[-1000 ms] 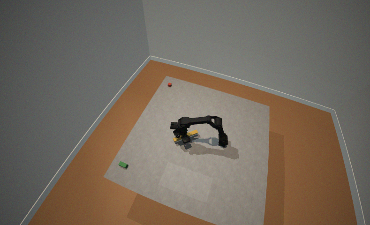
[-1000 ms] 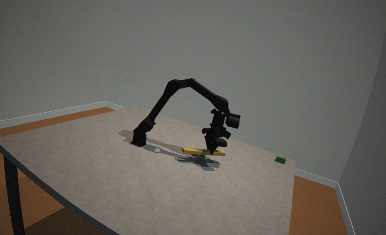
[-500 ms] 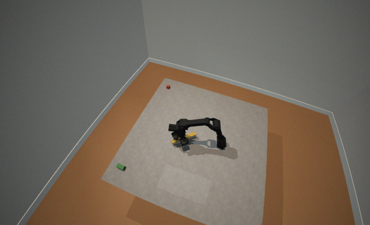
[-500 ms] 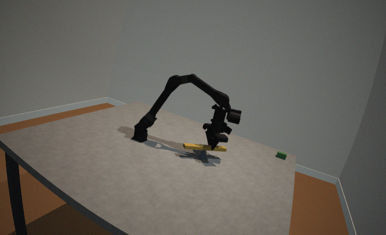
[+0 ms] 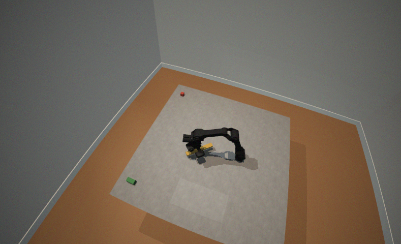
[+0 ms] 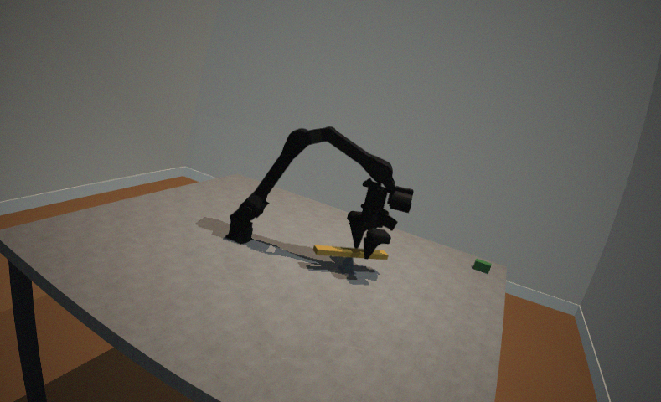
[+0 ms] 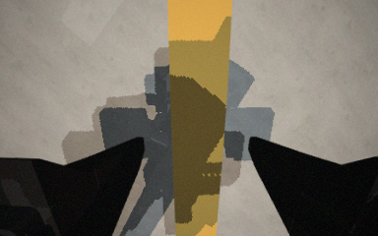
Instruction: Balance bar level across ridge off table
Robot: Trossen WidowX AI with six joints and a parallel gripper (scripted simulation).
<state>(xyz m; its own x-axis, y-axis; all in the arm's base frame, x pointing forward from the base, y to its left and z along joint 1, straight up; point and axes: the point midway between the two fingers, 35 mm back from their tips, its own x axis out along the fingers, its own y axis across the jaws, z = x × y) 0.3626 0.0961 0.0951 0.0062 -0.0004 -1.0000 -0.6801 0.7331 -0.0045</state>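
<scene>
Now: gripper tip 2 cm past the yellow bar and 2 cm to the left of it. Also, from my gripper tip: green block 38 cm ahead, 40 cm to the left, 4 cm below; small red cube 38 cm ahead, 60 cm to the right, 4 cm below.
</scene>
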